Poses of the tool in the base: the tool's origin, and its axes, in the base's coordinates. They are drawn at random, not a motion.
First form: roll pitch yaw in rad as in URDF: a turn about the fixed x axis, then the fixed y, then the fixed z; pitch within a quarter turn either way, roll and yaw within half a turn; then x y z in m.
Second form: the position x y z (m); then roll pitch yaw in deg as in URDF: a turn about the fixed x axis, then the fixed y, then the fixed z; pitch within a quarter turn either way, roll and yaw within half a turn. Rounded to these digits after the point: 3 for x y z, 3 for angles.
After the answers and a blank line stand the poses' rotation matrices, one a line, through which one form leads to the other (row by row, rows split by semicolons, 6 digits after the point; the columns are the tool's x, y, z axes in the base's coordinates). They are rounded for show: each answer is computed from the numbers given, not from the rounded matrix.
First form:
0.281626 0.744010 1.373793 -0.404 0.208 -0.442
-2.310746 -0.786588 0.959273 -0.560 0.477 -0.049
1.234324 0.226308 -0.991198 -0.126 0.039 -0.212
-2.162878 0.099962 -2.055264 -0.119 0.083 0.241
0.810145 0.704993 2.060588 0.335 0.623 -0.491
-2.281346 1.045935 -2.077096 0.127 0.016 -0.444
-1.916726 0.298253 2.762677 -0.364 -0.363 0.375
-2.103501 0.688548 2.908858 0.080 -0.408 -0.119
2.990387 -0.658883 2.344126 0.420 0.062 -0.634
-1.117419 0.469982 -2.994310 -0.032 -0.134 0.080
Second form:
-0.404 0.208 -0.442 16.136 42.629 78.713
-0.560 0.477 -0.049 -132.396 -45.068 54.962
-0.126 0.039 -0.212 70.722 12.966 -56.791
-0.119 0.083 0.241 -123.924 5.727 -117.758
0.335 0.623 -0.491 46.418 40.393 118.063
0.127 0.016 -0.444 -130.711 59.928 -119.009
-0.364 -0.363 0.375 -109.820 17.089 158.290
0.080 -0.408 -0.119 -120.522 39.451 166.665
0.420 0.062 -0.634 171.337 -37.751 134.309
-0.032 -0.134 0.080 -64.023 26.928 -171.561

0.144011 -0.905184 0.399878; 0.721527 0.372598 0.583583; -0.677244 0.204481 0.706773
0.405478 0.852219 -0.330622; 0.578272 0.040975 0.814815; 0.707948 -0.521578 -0.476200
0.533723 0.392238 -0.749192; -0.815349 0.003616 -0.578959; -0.224381 0.919857 0.321741
-0.463412 -0.455299 0.760231; -0.880505 0.333202 -0.337174; -0.099796 -0.825638 -0.555304
-0.358296 -0.829179 0.429053; 0.672074 0.089914 0.735005; -0.648028 0.551705 0.525053
-0.243002 -0.252313 0.936637; -0.438228 0.889982 0.126050; -0.865393 -0.379830 -0.326838
-0.888049 0.382261 -0.255431; 0.353582 0.212760 -0.910886; -0.293851 -0.899227 -0.324102
-0.751351 0.649747 0.115324; 0.178093 0.367927 -0.912640; -0.635417 -0.665175 -0.392158
-0.552305 0.771842 -0.314990; 0.565799 0.624560 0.538328; 0.612234 0.119100 -0.781655
-0.881924 0.466988 -0.064287; -0.130840 -0.373517 -0.918350; -0.452870 -0.801503 0.390514

